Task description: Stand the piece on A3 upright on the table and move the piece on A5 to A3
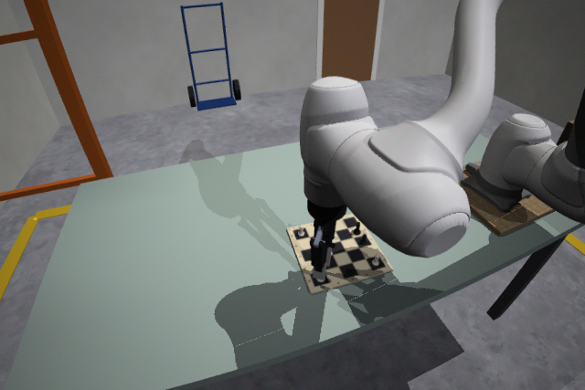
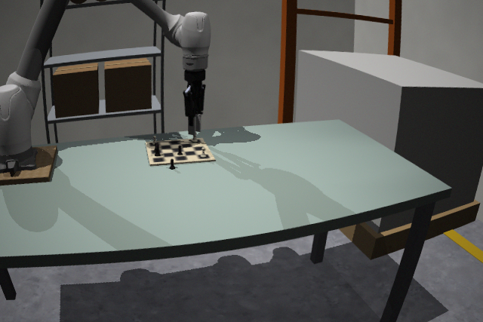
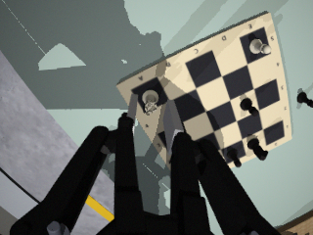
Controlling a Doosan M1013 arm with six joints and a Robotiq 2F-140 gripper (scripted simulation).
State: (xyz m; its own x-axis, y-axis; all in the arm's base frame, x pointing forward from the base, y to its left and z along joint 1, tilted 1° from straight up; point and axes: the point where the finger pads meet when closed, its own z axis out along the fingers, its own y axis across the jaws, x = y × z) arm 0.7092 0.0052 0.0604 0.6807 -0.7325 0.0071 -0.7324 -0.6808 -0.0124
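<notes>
Right now the chessboard is 9 cm behind my hand, 6 cm to the right of it and 7 cm below it.
</notes>
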